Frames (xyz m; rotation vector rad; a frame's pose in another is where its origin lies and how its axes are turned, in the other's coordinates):
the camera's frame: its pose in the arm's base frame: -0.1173 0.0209 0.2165 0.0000 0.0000 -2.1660
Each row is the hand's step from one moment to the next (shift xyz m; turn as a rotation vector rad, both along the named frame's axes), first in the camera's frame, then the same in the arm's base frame.
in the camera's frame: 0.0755 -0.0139 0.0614 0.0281 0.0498 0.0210
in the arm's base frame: -0.0538 -0.0547 0.0614 0.0255 -0.0512 0.0210
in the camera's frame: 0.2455 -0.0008 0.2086 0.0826 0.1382 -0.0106
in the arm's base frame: -0.1383 -0.2028 0.2086 0.0681 -0.1459 -0.0106
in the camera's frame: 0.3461 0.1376 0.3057 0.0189 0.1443 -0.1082
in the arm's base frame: -0.0801 -0.3637 0.3057 0.1089 -0.0966 -0.1082
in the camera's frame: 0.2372 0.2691 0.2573 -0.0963 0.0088 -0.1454
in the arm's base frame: 0.0898 -0.3473 0.2573 0.0613 0.0748 -0.1454
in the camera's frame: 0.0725 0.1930 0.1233 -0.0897 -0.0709 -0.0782
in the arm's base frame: 0.1192 -0.1682 0.1233 -0.0084 0.1140 -0.0782
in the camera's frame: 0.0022 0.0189 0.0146 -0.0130 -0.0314 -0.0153
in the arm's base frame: 0.0144 -0.0124 0.0146 -0.0187 0.0284 -0.0153
